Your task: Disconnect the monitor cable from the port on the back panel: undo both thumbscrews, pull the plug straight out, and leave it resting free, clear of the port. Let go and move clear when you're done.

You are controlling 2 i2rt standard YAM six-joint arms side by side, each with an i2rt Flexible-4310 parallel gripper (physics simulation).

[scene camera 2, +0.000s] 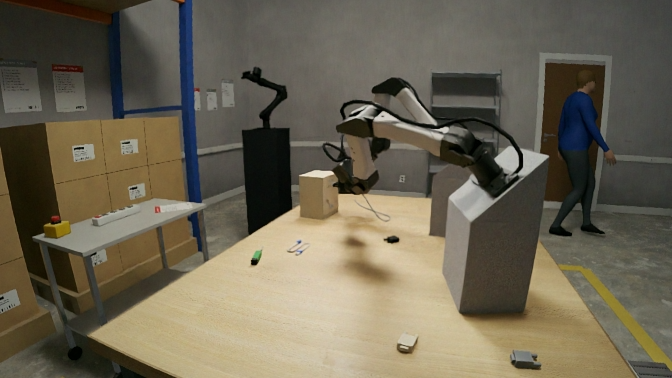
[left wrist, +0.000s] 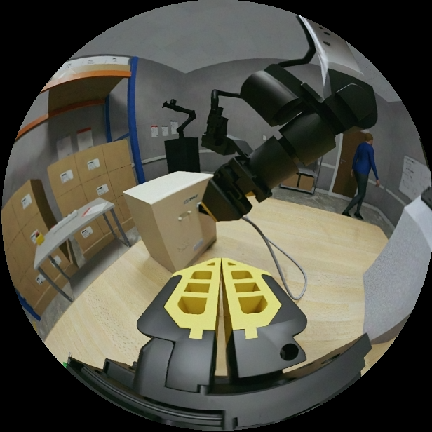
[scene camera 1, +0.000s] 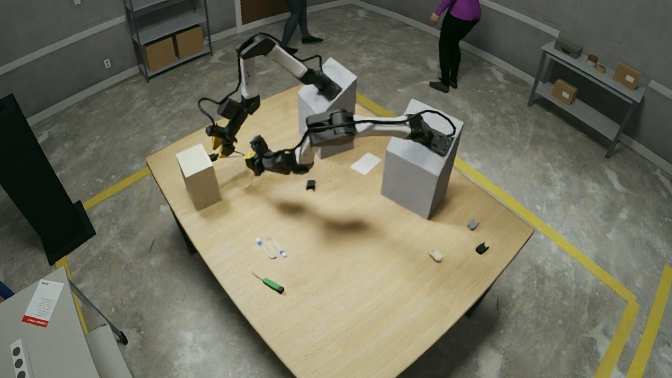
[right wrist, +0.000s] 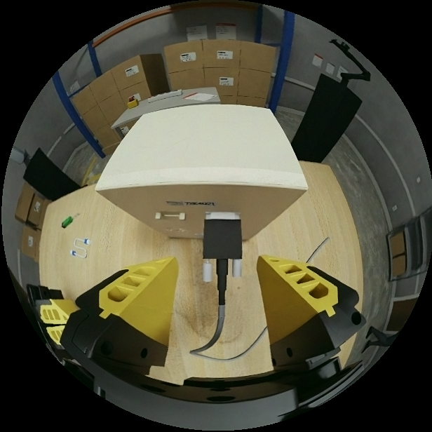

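Where they show: left gripper, between the fingertips: [scene camera 1: 244, 157]; right gripper, between the fingertips: [scene camera 1: 216, 153]; left arm's base, origin of its link: [scene camera 2: 492, 179] [scene camera 1: 425, 135]; right arm's base, origin of its link: [scene camera 1: 325, 84].
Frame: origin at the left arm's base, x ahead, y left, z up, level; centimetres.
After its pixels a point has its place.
Note:
The beige box [scene camera 1: 200, 175] {y -59.4, x 57.0, z -13.5 cm} [scene camera 2: 318, 195] {y -58.2, x 53.5, z -19.3 cm} [left wrist: 170, 220] [right wrist: 200, 145] stands upright with its port panel toward my right gripper. The black plug [right wrist: 222, 239] is at the port, a pale metal strip showing between them. Its two white thumbscrews [right wrist: 207, 271] [right wrist: 237, 268] stick out rearward, beside the grey cable [left wrist: 280, 265] [right wrist: 219, 325], which loops down toward the table. My right gripper [right wrist: 217, 262] is open, its fingers either side of the thumbscrews with gaps; it hides the plug in the left wrist view. My left gripper [scene camera 1: 248, 156] {y -51.8, x 40.2, z -12.5 cm} [left wrist: 220, 262] is shut, empty, and away from the box.
On the table [scene camera 1: 320, 300] {y 1.7, x 59.8, z -30.3 cm} lie a green screwdriver [scene camera 1: 272, 284] {y -13.4, x 66.2, z -28.4 cm}, a blue-ended white cable [scene camera 1: 270, 248] {y -25.1, x 55.1, z -29.9 cm}, a black adapter [scene camera 1: 311, 185] {y -33.7, x 22.9, z -28.6 cm} and a white sheet [scene camera 1: 366, 163] {y -25.6, x -2.9, z -30.1 cm}. More small adapters [scene camera 1: 435, 256] [scene camera 2: 525, 359] lie farther off. Two grey pedestals [scene camera 1: 415, 175] {y 2.4, x 8.1, z -12.2 cm} [scene camera 1: 327, 100] {y -43.1, x 1.9, z -2.9 cm} carry the arms.

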